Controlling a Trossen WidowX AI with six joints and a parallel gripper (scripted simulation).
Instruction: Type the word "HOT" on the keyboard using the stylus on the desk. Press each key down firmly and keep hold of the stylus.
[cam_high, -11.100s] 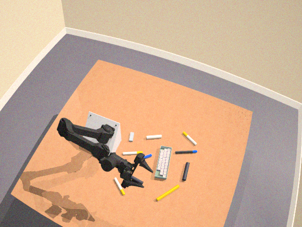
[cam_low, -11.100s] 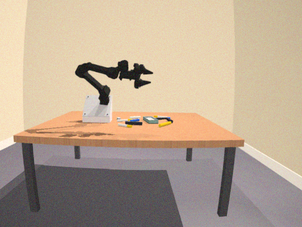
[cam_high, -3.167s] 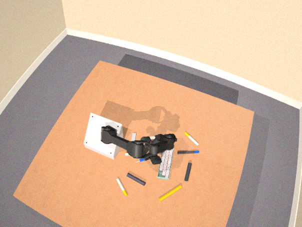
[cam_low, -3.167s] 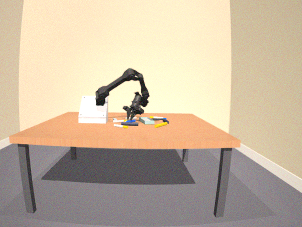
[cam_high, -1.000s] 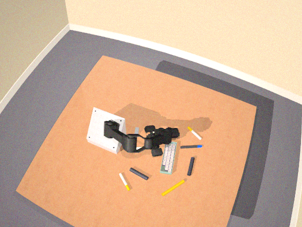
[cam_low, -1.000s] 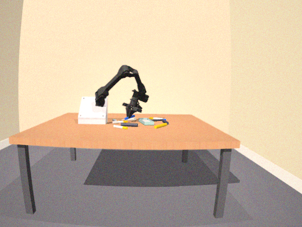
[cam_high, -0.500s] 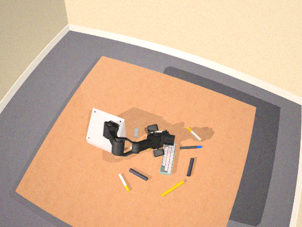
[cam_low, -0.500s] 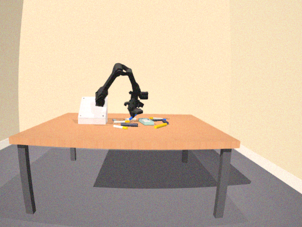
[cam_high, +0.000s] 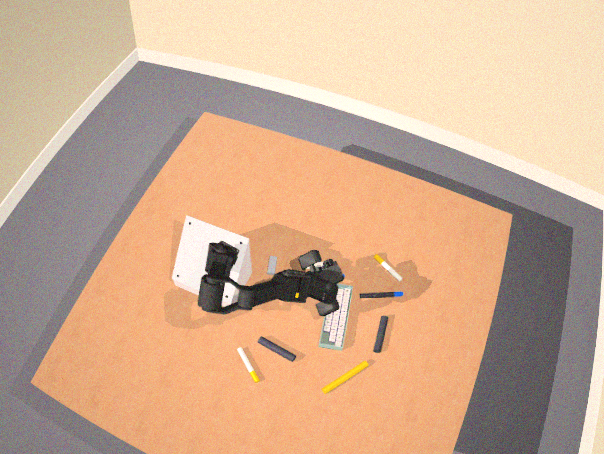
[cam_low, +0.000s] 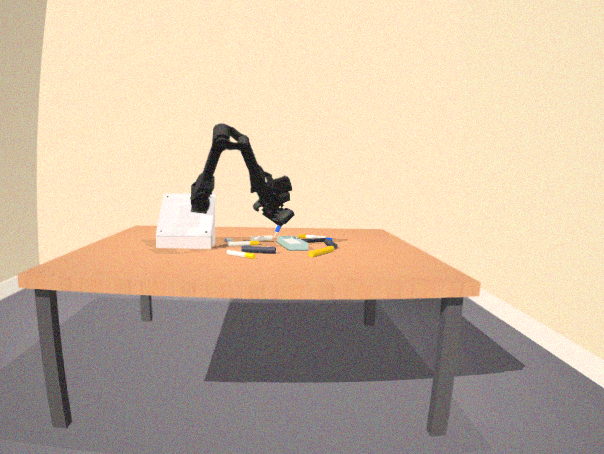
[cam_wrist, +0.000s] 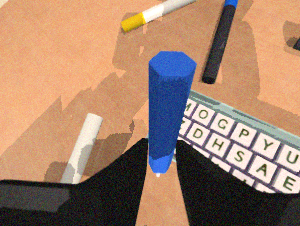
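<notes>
Now: the white bar 8 cm behind my gripper tip, 7 cm to the left of it and 6 cm below it. The rest, counted from my gripper tip: blue-tipped dark pen 17 cm ahead, 8 cm to the left, 7 cm below; yellow bar 23 cm to the right, 17 cm ahead, 6 cm below; blue stylus 1 cm below, 1 cm behind.
</notes>
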